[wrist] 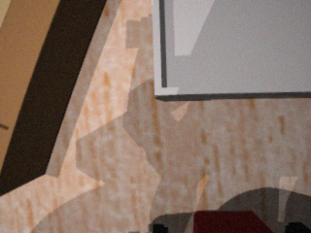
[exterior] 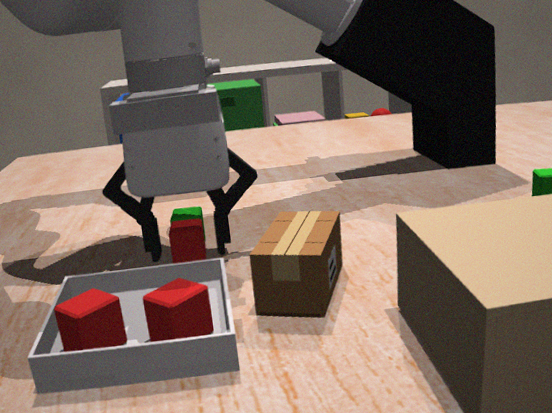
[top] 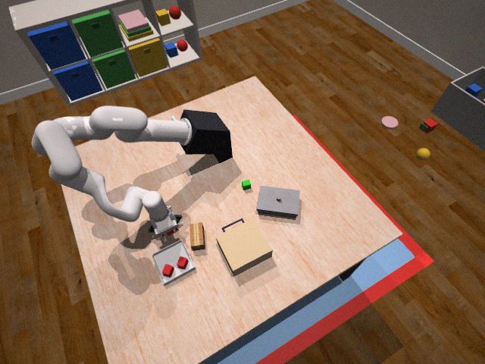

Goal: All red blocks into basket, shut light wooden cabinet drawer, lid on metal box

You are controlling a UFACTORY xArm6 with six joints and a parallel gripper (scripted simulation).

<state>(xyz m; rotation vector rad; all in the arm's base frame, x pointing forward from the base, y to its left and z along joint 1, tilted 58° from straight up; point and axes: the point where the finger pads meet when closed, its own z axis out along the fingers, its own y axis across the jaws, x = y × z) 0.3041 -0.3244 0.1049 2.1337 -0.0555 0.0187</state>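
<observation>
The grey basket lies 15 cm ahead of my hand, 4 cm to the right of it and 1 cm below it. The rest, counted from my hand: drawer (25 cm to the left, 23 cm ahead, 1 cm above); then light wooden cabinet (25 cm to the left, 25 cm ahead, 1 cm above); then cardboard box (10 cm to the left, 10 cm ahead, 1 cm above).
</observation>
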